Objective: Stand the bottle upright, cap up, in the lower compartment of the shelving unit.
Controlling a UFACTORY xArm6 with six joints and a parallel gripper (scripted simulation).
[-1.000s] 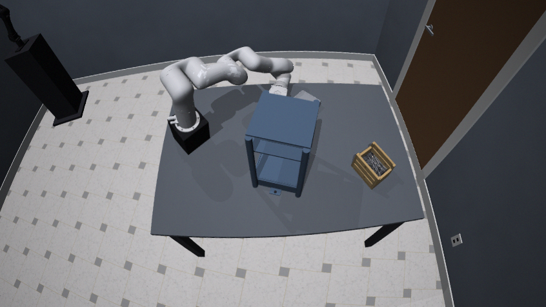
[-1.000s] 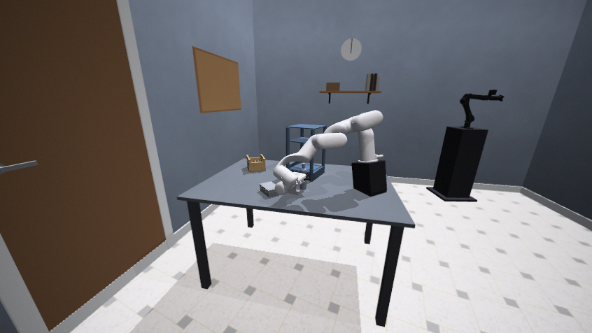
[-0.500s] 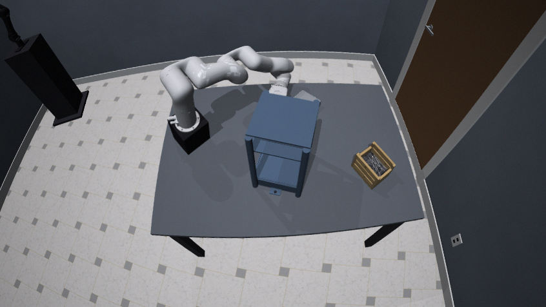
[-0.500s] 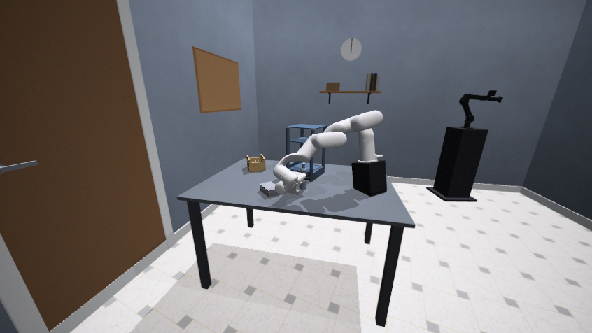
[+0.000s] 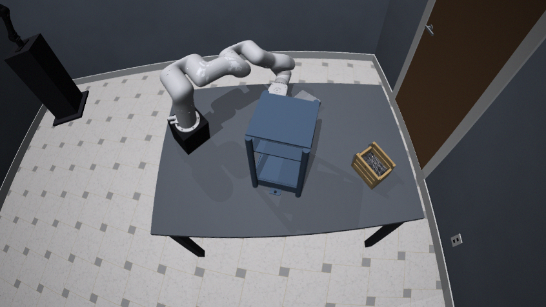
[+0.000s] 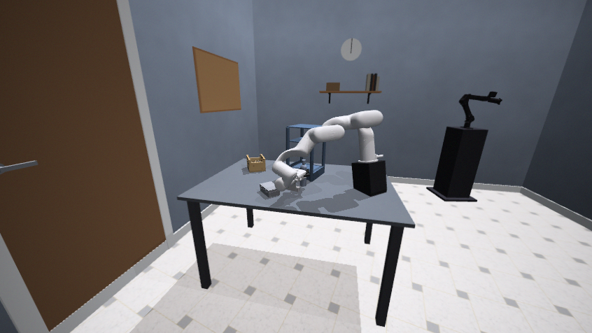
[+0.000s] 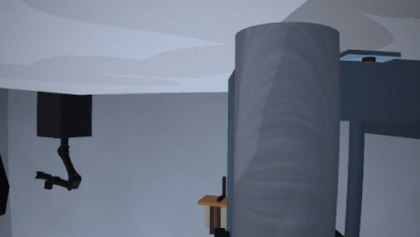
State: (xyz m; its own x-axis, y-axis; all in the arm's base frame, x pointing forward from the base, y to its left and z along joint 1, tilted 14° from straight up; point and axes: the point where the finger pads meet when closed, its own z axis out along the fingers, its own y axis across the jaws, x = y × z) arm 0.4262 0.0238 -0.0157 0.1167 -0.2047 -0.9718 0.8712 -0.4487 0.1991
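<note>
My gripper is now 3 cm past the blue shelving unit, 29 cm to the left of it and 7 cm below it. Round my hand: grey box: 21 cm ahead, 8 cm to the left, 10 cm below; bottle: 1 cm above; wooden crate: 40 cm ahead, 41 cm to the right, 8 cm below.
</note>
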